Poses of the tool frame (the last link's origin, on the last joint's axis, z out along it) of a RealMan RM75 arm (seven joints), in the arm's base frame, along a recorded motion.
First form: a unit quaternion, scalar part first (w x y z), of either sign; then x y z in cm.
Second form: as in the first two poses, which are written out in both.
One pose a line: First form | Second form
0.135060, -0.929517, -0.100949, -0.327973, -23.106, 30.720, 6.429 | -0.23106, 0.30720, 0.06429, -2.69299, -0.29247, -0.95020
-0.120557, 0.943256, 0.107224, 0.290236, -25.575, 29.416, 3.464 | -0.25575, 0.29416, 0.03464, -2.75544, -0.31322, -0.84784
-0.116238, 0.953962, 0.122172, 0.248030, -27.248, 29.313, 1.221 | -0.27248, 0.29313, 0.01221, -2.79362, -0.35777, -0.72634
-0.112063, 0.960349, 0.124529, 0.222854, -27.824, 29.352, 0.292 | -0.27824, 0.29352, 0.00292, -2.81909, -0.36555, -0.65418
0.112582, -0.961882, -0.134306, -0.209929, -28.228, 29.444, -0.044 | -0.28228, 0.29444, -0.00044, -2.82275, -0.39414, -0.61606
